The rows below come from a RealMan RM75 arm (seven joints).
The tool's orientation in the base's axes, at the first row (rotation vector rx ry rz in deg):
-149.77, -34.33, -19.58
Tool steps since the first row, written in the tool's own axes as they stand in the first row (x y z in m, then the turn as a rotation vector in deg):
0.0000, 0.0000, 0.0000, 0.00, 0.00, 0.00
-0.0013, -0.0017, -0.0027, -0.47, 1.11, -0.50
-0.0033, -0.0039, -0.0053, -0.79, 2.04, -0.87
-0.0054, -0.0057, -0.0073, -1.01, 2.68, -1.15
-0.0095, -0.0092, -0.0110, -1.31, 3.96, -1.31
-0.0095, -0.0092, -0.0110, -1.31, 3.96, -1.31
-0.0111, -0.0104, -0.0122, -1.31, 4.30, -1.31
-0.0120, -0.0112, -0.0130, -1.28, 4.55, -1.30
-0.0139, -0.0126, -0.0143, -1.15, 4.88, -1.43
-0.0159, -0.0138, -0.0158, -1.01, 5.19, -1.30
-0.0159, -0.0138, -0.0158, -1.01, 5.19, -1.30
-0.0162, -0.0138, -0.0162, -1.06, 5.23, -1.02
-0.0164, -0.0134, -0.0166, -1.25, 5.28, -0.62
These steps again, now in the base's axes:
0.0000, 0.0000, 0.0000, 0.00, 0.00, 0.00
-0.0023, -0.0003, 0.0025, 0.03, -1.30, -0.11
-0.0054, -0.0005, 0.0050, 0.13, -2.34, -0.22
-0.0084, -0.0007, 0.0067, 0.19, -3.07, -0.28
-0.0141, -0.0010, 0.0098, 0.50, -4.29, -0.69
-0.0141, -0.0010, 0.0098, 0.50, -4.29, -0.69
-0.0162, -0.0011, 0.0108, 0.66, -4.56, -0.82
-0.0175, -0.0012, 0.0114, 0.80, -4.75, -0.90
-0.0200, -0.0013, 0.0125, 1.05, -5.03, -0.87
-0.0225, -0.0018, 0.0136, 1.33, -5.17, -1.04
-0.0225, -0.0018, 0.0136, 1.33, -5.17, -1.04
-0.0228, -0.0021, 0.0138, 1.35, -5.10, -1.32
-0.0229, -0.0026, 0.0139, 1.26, -5.02, -1.75

